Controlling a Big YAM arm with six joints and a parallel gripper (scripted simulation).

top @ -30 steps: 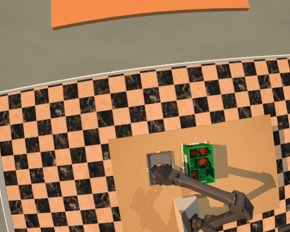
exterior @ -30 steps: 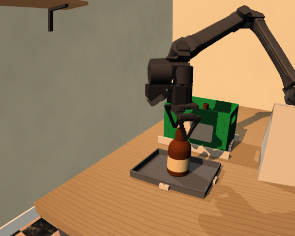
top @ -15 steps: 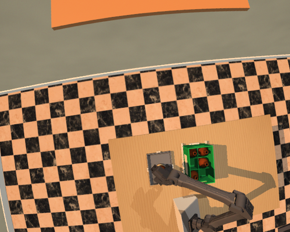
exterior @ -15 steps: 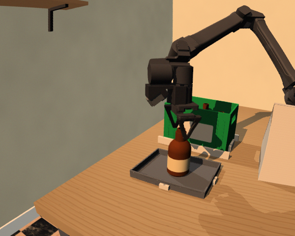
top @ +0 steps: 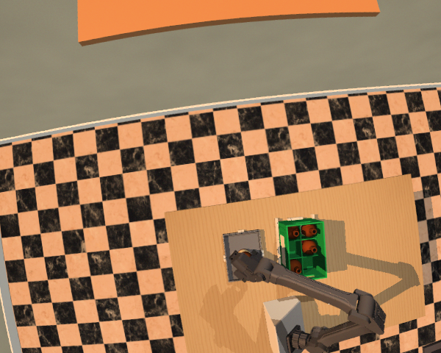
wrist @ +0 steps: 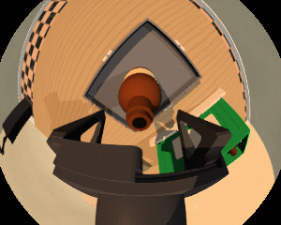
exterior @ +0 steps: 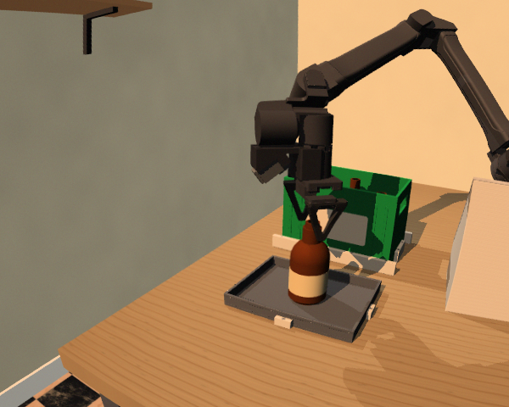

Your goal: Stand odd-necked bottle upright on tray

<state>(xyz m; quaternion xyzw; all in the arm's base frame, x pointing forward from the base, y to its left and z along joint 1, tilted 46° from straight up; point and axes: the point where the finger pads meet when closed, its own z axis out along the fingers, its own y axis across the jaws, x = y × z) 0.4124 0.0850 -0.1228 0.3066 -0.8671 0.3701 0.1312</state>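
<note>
The dark grey tray lies 140 mm below my hand. From my hand the other things lie so: green crate: 10 mm behind, 280 mm to the right, 70 mm below.
</note>
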